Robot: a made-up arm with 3 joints.
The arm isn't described. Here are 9 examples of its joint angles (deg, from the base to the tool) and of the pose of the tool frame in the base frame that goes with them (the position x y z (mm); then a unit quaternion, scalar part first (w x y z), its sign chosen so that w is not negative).
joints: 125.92 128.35 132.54
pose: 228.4 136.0 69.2 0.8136 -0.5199 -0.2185 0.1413
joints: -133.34 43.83 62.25
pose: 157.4 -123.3 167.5 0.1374 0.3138 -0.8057 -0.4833
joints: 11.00 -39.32 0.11
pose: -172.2 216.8 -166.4 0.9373 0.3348 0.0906 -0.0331
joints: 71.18 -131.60 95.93
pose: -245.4 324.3 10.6 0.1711 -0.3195 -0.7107 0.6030
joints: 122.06 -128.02 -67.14
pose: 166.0 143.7 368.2 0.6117 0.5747 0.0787 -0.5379
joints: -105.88 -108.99 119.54
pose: 412.1 296.4 38.7 0.7375 0.6474 0.1905 0.0247
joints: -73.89 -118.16 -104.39
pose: 24.7 220.7 -424.0 0.1557 -0.1763 0.7310 -0.6405
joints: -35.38 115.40 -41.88
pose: -117.7 -117.6 -282.0 0.5673 -0.8101 0.1362 -0.0579
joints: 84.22 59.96 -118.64
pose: -191.0 -126.6 467.6 0.0397 0.3104 0.6152 0.7236
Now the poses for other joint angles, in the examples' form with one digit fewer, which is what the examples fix.
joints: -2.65 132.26 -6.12
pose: -144 -111 -102 0.405 -0.913 0.039 0.000
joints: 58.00 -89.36 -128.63
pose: -507 208 243 0.577 0.577 -0.405 0.413
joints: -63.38 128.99 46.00
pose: 22 -25 2 0.152 -0.619 -0.508 -0.580
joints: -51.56 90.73 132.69
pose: -211 -86 6 0.030 -0.023 0.710 0.704
